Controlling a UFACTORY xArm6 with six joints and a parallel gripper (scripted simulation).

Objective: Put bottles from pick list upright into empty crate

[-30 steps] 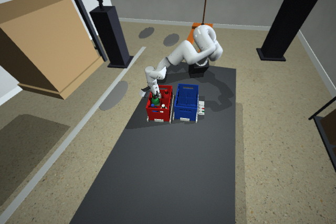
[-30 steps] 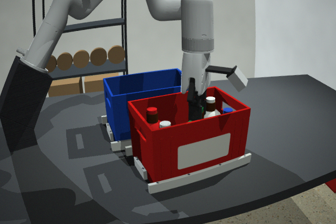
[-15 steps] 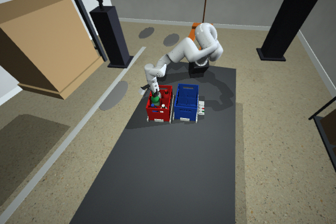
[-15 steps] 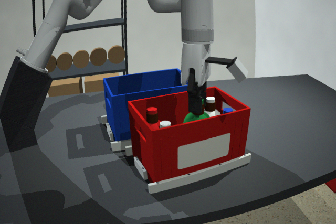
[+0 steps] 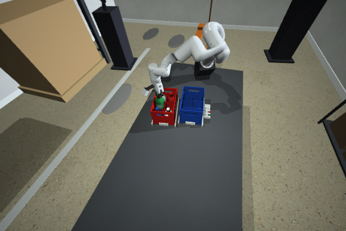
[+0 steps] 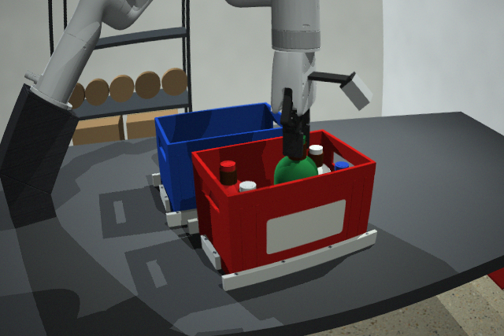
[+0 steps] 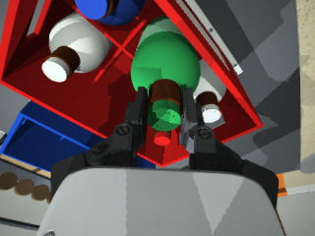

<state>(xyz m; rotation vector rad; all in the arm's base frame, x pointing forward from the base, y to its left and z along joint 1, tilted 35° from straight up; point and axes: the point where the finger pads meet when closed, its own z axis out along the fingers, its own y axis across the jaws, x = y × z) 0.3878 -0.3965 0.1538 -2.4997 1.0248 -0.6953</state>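
Right now the green-capped bottle is 70 mm below my hand. From my hand the other things lie so: red-capped bottle (90 mm behind, 80 mm to the left, 140 mm below); then blue-capped bottle (90 mm ahead, 140 mm below); then red crate (40 mm to the left, 140 mm below).
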